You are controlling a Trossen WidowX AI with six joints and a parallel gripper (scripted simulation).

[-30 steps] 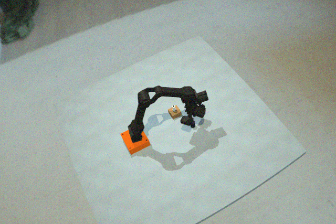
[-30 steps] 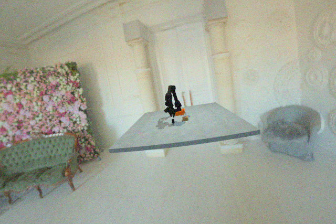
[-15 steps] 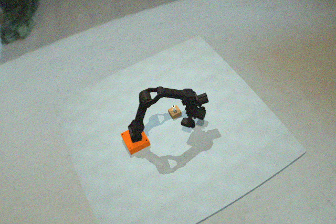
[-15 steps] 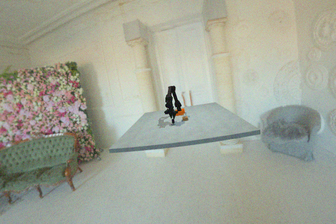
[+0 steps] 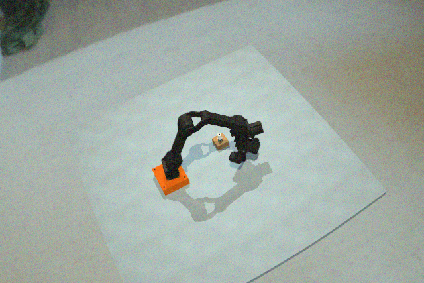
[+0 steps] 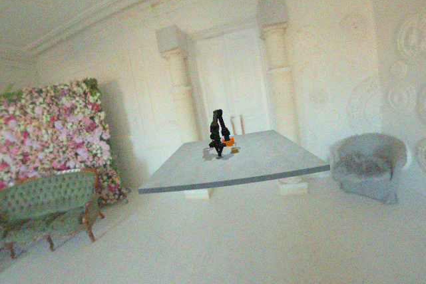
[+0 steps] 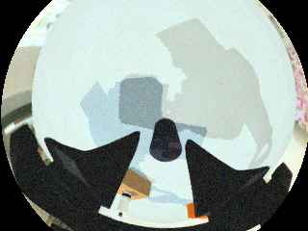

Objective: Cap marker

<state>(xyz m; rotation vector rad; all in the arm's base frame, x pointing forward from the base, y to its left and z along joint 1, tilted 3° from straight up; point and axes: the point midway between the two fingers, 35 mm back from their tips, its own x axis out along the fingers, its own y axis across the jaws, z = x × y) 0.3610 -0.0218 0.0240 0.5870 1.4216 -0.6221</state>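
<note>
Right now the marker cap is 1 cm below my gripper tip.
</note>
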